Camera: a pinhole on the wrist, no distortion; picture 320 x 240 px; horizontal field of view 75.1 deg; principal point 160.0 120.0 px. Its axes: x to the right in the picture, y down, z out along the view. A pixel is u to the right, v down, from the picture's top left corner.
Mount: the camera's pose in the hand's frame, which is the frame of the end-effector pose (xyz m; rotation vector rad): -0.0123 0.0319 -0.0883 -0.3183 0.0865 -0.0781
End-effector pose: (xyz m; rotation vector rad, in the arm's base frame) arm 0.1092 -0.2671 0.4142 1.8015 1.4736 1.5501
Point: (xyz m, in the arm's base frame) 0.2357 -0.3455 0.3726
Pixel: 32 73
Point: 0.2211 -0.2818 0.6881
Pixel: outside the picture
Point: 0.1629 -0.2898 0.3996
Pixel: 107 31
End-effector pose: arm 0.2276 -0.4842 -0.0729 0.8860 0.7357 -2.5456
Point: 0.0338 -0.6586 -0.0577
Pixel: 266 71
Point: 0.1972 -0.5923 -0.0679
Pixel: 198 105
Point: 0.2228 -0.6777 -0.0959
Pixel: 192 184
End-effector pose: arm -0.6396 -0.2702 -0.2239 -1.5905 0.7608 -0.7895
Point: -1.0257 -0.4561 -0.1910
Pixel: behind the camera
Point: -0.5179 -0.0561 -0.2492
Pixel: 72 7
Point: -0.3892 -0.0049 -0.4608
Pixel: 103 115
